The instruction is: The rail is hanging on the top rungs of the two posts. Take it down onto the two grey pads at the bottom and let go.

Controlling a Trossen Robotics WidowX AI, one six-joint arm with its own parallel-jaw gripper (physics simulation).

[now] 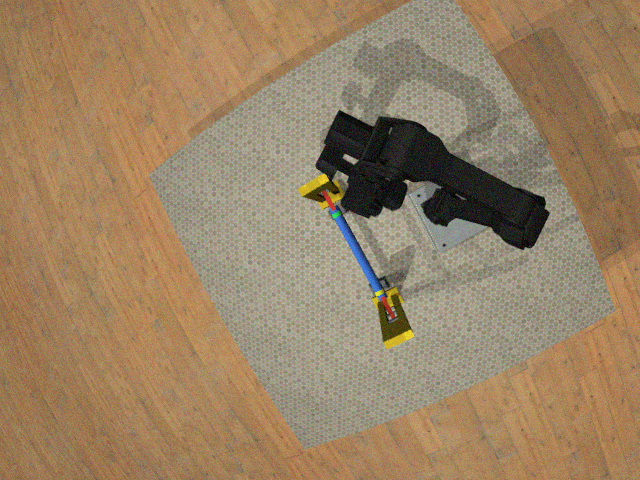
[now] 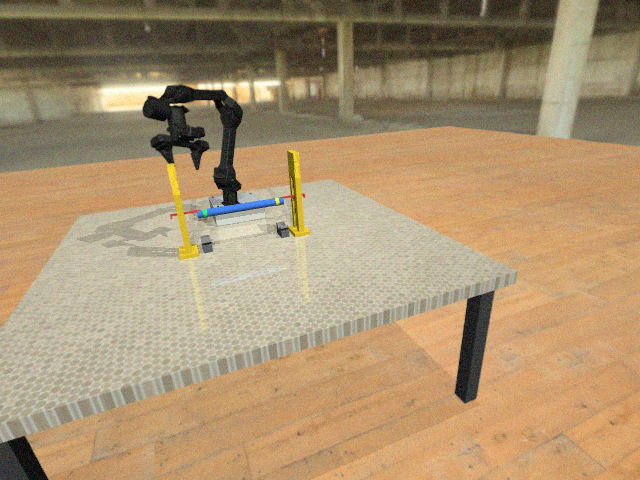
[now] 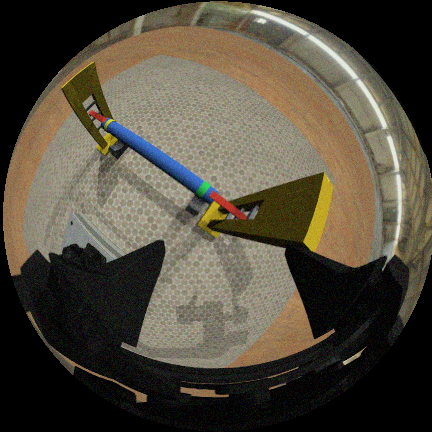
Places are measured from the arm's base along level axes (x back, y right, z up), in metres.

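Pixels of known places: gripper, fingertip midpoint: [image 1: 348,188] [image 2: 185,169] [image 3: 227,249]; arm's base, origin of the base link: [image 1: 435,207] [image 2: 230,203] [image 3: 93,261].
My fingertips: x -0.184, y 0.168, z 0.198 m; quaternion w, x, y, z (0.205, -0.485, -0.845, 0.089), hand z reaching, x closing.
For each thing: its top centre in the pictures, then the offset to it from my fingertips. Level surfaces: height alone.
- blue rail, middle of its top: [image 3: 144,145] [image 1: 358,254] [image 2: 241,203] dx -0.076, dy -0.151, dz -0.127 m
- green-end post, middle of its top: [image 3: 199,200] [image 2: 205,237] dx -0.065, dy -0.013, dz -0.228 m
- patterned table, its level: dz -0.272 m
The blue rail [image 1: 356,250] [image 2: 240,207] [image 3: 157,159], with red end rods and green and yellow bands, hangs level between two yellow posts. The post at its green-banded end [image 2: 183,227] [image 3: 285,200] and the post at its yellow-banded end [image 2: 294,167] [image 3: 80,85] stand upright. Two small grey pads, one by the green-end post [image 2: 207,243] [image 3: 196,205] and one by the other [image 2: 282,229] [image 3: 118,149], lie low inside the posts. My gripper [image 2: 181,164] [image 3: 227,249] is open and empty, above the rail near the green end. One fingertip appears close to that post's top; contact is unclear.
The arm's grey base plate [image 1: 454,235] [image 3: 82,237] is on the robot side of the rail. The patterned table [image 1: 248,310] [image 2: 361,289] carries the posts and the arm. The arm's shadow falls on the table.
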